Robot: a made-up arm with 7 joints.
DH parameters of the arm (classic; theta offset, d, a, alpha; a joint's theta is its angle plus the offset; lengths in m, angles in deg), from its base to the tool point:
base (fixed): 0 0.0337 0 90
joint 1: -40.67 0 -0.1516 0
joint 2: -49.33 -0.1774 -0.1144 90
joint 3: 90 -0.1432 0.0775 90
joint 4: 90 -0.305 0.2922 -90
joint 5: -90 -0.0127 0.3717 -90
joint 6: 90 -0.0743 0.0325 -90
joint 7: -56.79 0 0.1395 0
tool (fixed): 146.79 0.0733 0 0
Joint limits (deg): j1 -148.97..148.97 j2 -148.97..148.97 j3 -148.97..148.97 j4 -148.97..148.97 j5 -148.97..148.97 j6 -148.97..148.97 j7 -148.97..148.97
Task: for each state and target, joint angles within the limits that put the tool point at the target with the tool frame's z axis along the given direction. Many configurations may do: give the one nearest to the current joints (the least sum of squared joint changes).
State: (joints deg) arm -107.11 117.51 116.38 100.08 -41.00 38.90 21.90
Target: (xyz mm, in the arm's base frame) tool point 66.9 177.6 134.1 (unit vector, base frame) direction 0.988 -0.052 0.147
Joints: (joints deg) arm -75.98 147.53 143.68 58.33 -19.81 43.13 23.27
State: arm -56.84 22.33 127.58 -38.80 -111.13 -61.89 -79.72
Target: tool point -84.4 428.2 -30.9 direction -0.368 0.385 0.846
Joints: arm -34.63 -2.23 148.45 2.17 -103.50 -36.64 -106.04
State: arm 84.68 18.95 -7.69 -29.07 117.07 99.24 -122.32
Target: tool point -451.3 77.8 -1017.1 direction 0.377 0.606 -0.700
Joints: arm 104.00 30.64 28.49 -34.92 141.82 128.16 -120.58
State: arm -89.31 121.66 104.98 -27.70 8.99 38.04 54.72
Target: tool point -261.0 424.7 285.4 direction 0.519 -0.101 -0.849
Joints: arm -73.10 120.79 119.08 -33.93 34.90 62.71 50.26
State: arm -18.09 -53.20 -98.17 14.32 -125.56 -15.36 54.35
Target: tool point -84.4 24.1 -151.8 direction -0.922 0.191 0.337
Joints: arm -17.80 -28.07 -115.29 -4.19 -89.39 -23.70 15.08
